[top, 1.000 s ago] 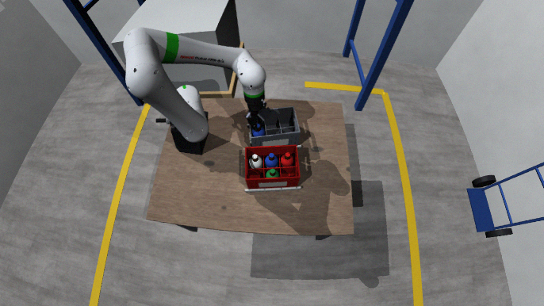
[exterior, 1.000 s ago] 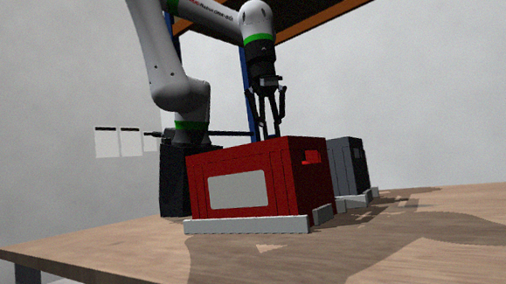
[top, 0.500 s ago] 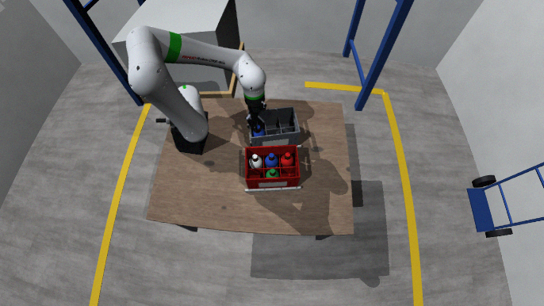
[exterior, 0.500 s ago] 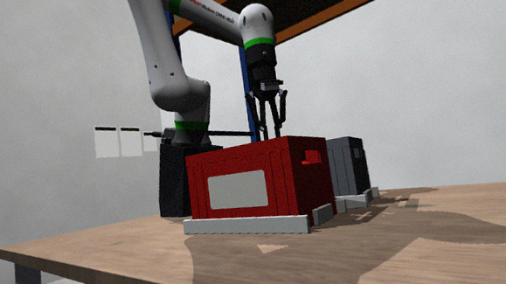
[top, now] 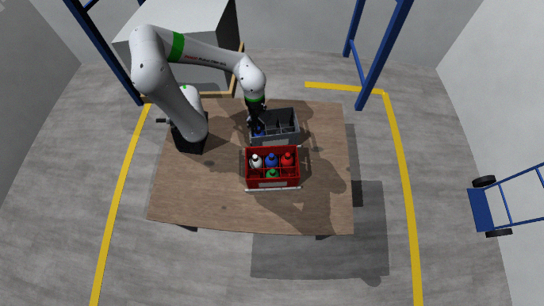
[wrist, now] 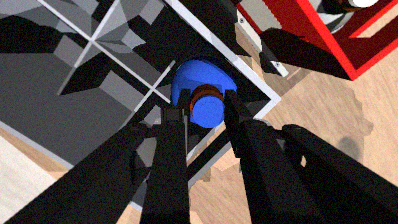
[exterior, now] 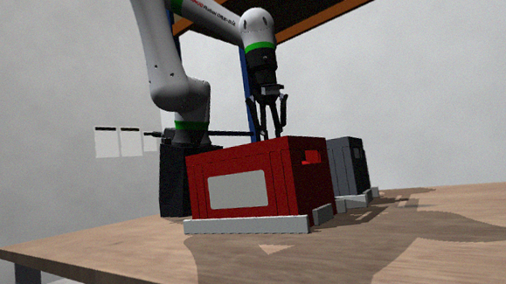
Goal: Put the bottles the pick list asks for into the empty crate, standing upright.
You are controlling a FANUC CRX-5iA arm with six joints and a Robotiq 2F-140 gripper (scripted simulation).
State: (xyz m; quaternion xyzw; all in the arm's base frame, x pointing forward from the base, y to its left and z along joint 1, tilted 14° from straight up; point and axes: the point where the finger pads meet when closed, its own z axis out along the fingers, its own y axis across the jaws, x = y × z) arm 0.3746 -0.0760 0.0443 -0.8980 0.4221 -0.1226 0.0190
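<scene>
Now: hand 4 cm past the white bottle, 15 cm to the left of it and 12 cm above it. From my hand the other things lie so: red crate 5 cm ahead, 20 cm to the right, 12 cm below; grey crate 9 cm ahead, 5 cm to the left, 12 cm below; blue bottle 8 cm below.
</scene>
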